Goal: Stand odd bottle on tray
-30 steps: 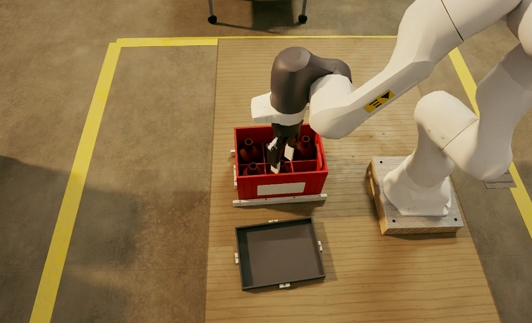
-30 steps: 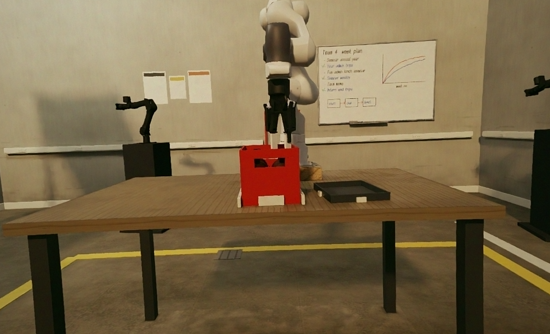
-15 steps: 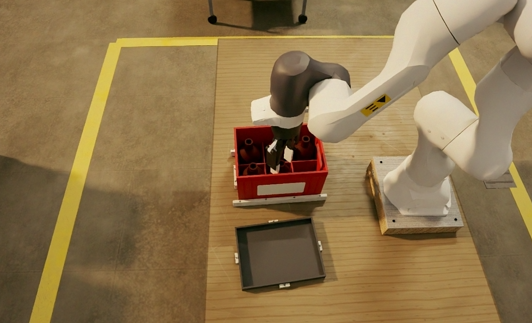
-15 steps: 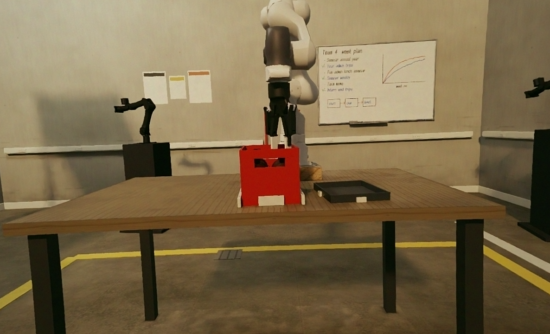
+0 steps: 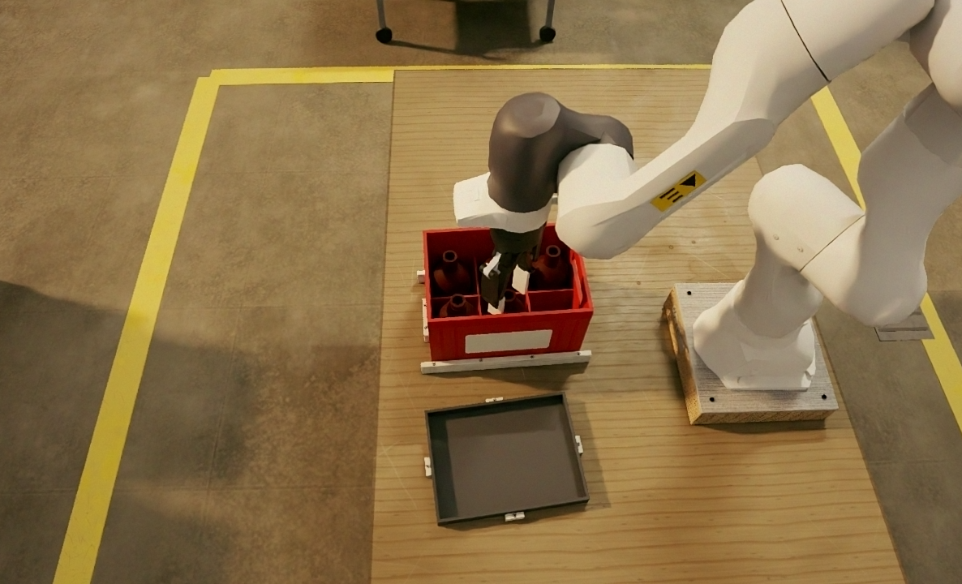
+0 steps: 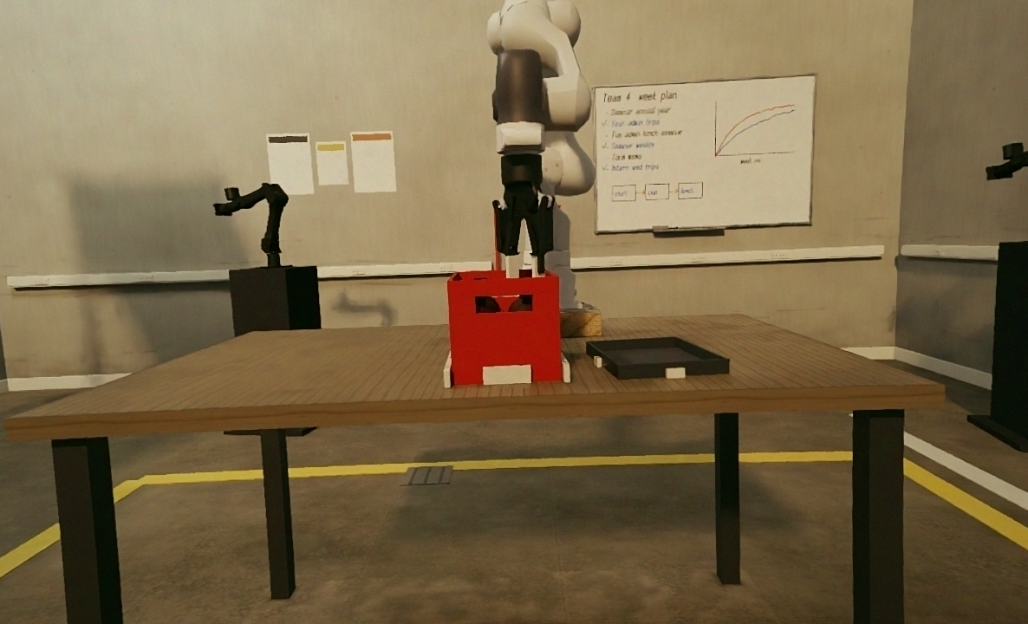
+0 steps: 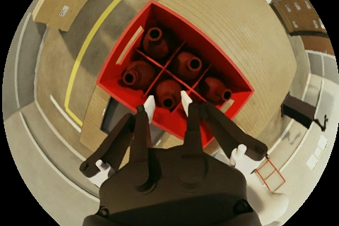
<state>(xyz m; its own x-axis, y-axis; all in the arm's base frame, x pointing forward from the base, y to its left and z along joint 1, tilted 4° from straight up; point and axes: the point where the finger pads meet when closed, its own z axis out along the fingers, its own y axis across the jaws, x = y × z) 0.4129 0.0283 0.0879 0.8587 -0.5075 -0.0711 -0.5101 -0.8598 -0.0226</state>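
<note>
Right now the glass bottle is 8 cm below my hand. Also, from my hand: crate: 9 cm below, 4 cm to the right, 1 cm ahead; dark tray: 23 cm to the left, 16 cm below, 3 cm behind.
</note>
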